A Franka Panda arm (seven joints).
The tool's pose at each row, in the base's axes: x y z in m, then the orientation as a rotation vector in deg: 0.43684 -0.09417 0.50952 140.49 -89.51 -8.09; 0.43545 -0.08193 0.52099 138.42 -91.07 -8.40; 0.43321 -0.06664 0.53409 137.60 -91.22 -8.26; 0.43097 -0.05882 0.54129 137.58 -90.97 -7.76; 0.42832 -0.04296 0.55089 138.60 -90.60 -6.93; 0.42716 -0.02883 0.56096 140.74 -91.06 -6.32; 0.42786 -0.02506 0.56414 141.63 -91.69 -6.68; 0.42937 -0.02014 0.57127 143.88 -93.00 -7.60; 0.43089 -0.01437 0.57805 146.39 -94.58 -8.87; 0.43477 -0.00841 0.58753 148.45 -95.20 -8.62; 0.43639 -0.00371 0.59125 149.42 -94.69 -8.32; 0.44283 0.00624 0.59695 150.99 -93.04 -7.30
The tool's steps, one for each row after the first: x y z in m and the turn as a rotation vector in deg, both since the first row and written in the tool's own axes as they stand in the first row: -0.01117 -0.00093 -0.01256 -0.90 0.06 1.67; -0.02538 -0.00196 -0.02696 -1.38 0.40 2.10; -0.03310 -0.00139 -0.03458 -1.35 0.80 2.01; -0.04815 -0.00314 -0.04558 -0.50 1.04 1.46; -0.06099 -0.00538 -0.05710 1.46 0.41 0.89; -0.06396 -0.00675 -0.06086 2.28 -0.36 0.84; -0.06746 -0.00833 -0.06877 4.21 -2.22 0.57; -0.07174 -0.01035 -0.07646 6.36 -4.46 0.31; -0.07507 -0.01387 -0.08728 8.22 -5.32 -0.14; -0.07846 -0.01630 -0.09187 8.79 -5.36 -0.76; -0.08446 -0.02461 -0.10011 9.53 -4.84 -2.13
